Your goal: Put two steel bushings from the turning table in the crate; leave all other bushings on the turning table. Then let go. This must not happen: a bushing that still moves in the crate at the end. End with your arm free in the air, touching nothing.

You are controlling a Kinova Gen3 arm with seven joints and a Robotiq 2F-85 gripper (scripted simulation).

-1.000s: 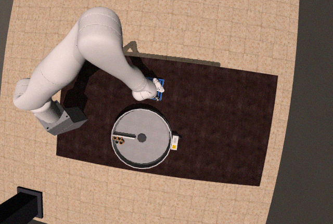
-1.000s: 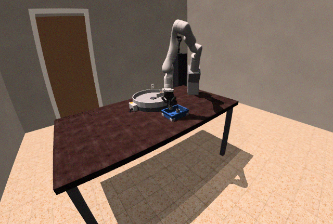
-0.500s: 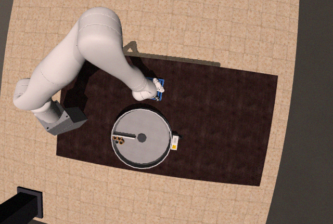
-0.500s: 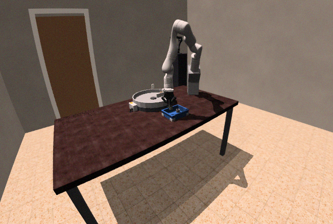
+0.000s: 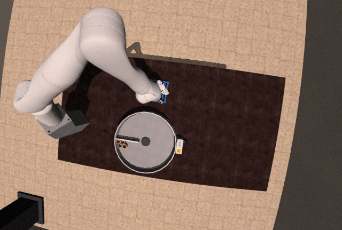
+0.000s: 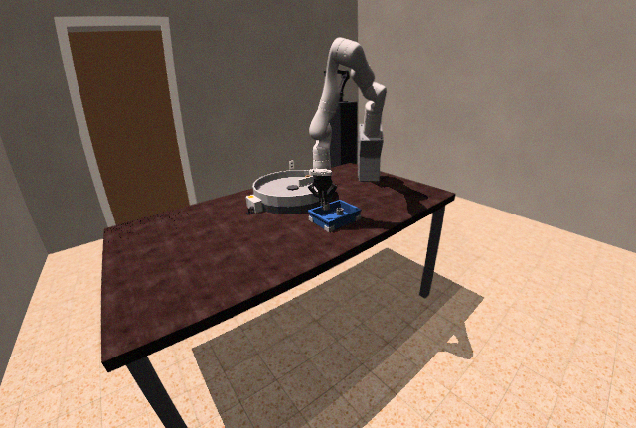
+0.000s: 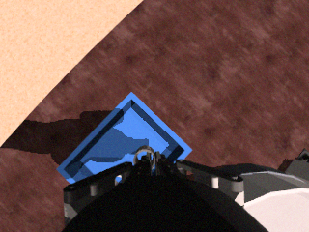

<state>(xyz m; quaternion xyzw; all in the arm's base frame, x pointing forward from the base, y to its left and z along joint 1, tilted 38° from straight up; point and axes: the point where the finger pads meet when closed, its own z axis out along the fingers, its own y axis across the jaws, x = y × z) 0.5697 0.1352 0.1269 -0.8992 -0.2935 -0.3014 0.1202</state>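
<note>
My hand is 40 mm past the blue crate, 30 mm to the right of it and 70 mm above it. Round my hand: round grey turning table (60 mm behind, 330 mm to the right, 40 mm below).
</note>
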